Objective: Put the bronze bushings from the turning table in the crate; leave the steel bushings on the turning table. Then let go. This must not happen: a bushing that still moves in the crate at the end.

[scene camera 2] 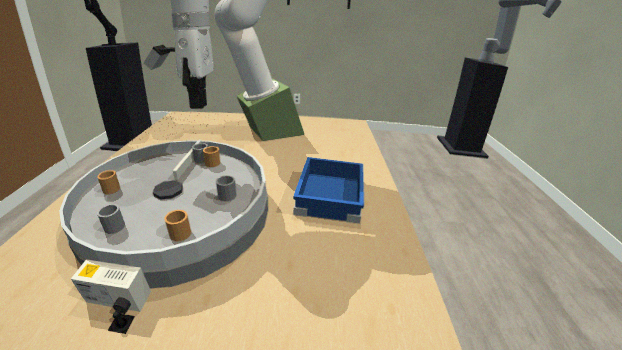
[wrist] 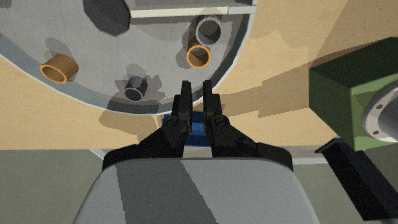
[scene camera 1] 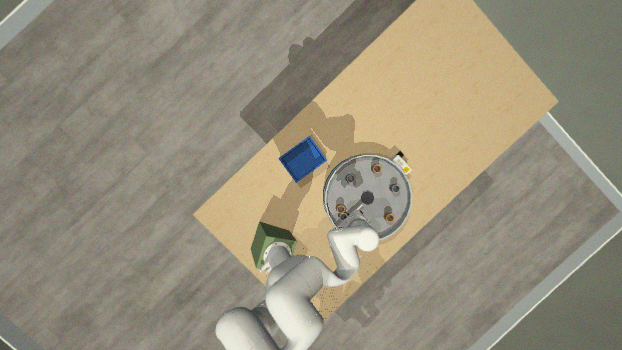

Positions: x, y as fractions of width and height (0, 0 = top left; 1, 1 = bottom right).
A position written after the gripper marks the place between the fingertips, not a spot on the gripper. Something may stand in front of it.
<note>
In view: the gripper (scene camera 2: 0.32, 0.31), a bronze bushing (wrist: 0.16, 0.29), a blue crate (scene camera 2: 0.53, 0.54) and a grey turning table (scene camera 2: 0.23, 0.60).
The gripper also shows in the wrist view (wrist: 0.50, 0.41). The blue crate shows as well in scene camera 1 (scene camera 1: 0.49, 0.45). The grey turning table is seen too in the wrist view (wrist: 0.28, 0.22) and in scene camera 1 (scene camera 1: 0.60, 0.54).
</note>
